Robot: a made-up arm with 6 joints.
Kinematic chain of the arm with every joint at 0, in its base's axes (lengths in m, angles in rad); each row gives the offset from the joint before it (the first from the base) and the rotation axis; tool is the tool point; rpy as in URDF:
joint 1: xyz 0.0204 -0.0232 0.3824 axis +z
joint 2: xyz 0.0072 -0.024 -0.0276 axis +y
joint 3: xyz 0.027 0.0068 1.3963 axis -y
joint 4: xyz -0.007 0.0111 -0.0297 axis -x
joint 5: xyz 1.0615 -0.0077 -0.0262 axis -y
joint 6: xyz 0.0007 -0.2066 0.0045 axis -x
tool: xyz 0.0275 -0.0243 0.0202 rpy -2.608 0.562 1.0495
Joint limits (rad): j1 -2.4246..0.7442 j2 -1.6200..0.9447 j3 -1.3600..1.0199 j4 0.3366..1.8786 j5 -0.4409..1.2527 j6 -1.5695..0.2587
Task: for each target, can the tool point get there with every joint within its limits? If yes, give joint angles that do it. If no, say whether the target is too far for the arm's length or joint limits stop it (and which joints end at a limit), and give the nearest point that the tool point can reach.
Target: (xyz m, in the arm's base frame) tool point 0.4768 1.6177 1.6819
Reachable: yes | joints -1.9257 -1.3711 0.3594 0.9715 0.8336 -0.4658
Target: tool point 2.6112 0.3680 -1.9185
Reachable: no: too far | nearest point 1.6356 0.2207 0.1480 | short by 2.290 m
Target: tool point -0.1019 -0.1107 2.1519
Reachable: yes | joints -1.5682 -0.6167 -0.1512 1.0581 0.8922 -0.4090
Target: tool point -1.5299 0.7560 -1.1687
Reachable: no: joint limits stop it (at a limit: joint 1, joint 2, joint 4, joint 5) | nearest point -0.8414 -0.4454 0.0914 | short by 1.872 m
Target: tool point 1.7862 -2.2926 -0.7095
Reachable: no: too far | nearest point 1.1929 -1.5301 0.3351 | short by 1.423 m
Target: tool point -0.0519 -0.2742 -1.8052
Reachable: no: joint limits stop it (at a limit: joint 2, joint 5, joint 6) | nearest point -0.2102 -0.8236 0.0870 | short by 1.977 m
